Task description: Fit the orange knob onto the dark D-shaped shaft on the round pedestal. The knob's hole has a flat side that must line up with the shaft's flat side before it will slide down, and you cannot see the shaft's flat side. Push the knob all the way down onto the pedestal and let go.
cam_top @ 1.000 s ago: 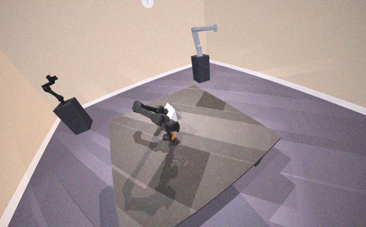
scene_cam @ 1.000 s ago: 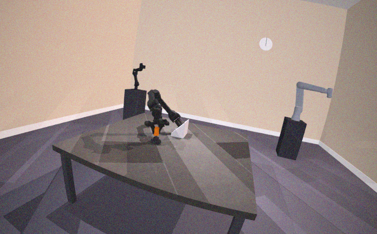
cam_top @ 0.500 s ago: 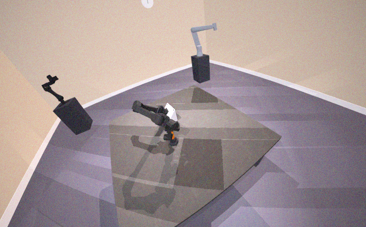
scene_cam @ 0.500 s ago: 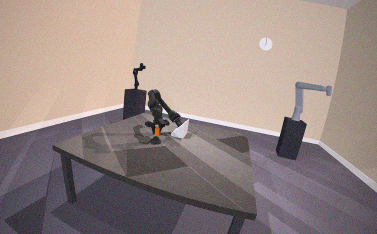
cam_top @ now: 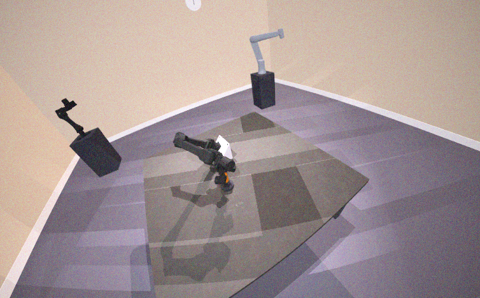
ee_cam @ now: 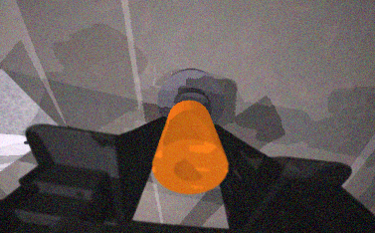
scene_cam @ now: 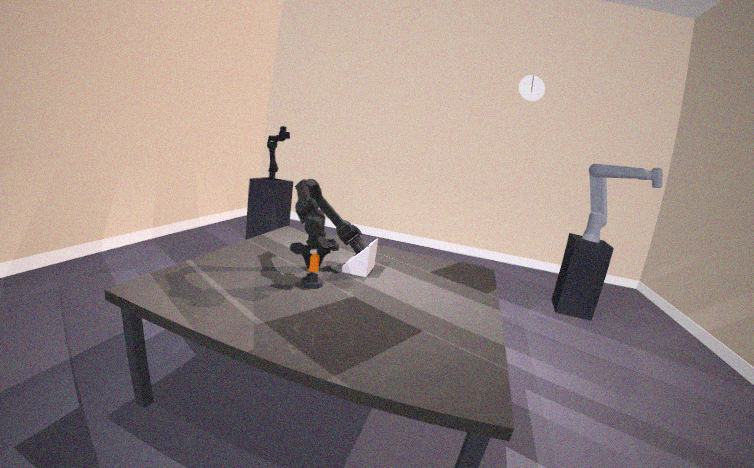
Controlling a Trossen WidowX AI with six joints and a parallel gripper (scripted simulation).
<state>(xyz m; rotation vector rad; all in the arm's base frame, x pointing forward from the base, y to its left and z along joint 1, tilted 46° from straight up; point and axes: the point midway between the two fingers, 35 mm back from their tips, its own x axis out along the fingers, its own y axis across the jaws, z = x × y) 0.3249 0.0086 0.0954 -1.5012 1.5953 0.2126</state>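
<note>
My gripper tip is 2 cm below the orange knob. Round my gripper tip: round pedestal: 4 cm below.
</note>
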